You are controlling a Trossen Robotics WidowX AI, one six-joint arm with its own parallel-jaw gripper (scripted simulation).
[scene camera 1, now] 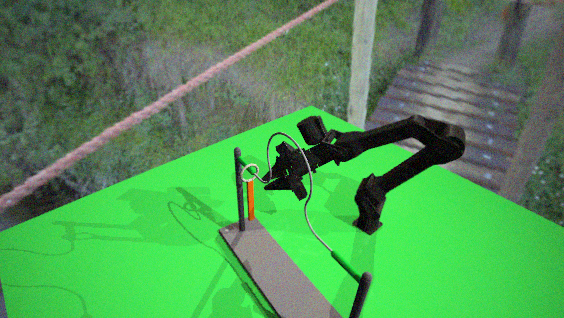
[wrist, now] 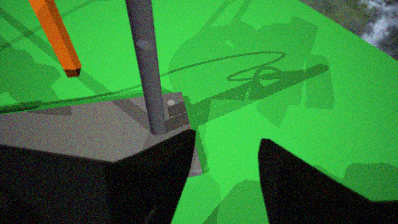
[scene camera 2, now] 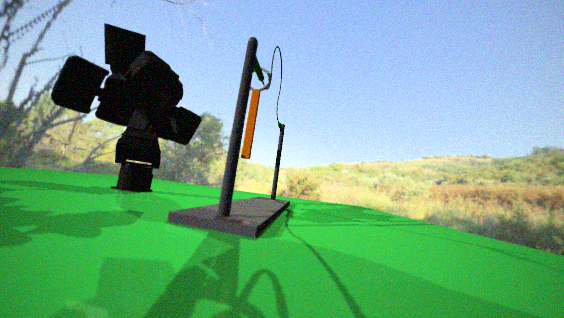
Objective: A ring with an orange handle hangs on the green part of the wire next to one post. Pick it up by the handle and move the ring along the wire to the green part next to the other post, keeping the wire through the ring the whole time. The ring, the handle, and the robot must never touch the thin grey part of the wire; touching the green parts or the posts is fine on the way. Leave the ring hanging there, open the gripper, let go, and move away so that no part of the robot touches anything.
Path:
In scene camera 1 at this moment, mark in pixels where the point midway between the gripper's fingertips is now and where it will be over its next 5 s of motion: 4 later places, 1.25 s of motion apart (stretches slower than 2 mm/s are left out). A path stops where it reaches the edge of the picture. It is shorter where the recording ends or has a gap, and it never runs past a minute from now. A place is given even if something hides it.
My gripper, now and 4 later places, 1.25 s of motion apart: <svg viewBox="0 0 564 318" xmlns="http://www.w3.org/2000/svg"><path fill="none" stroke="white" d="M263 184L267 204L250 213L242 218L242 219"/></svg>

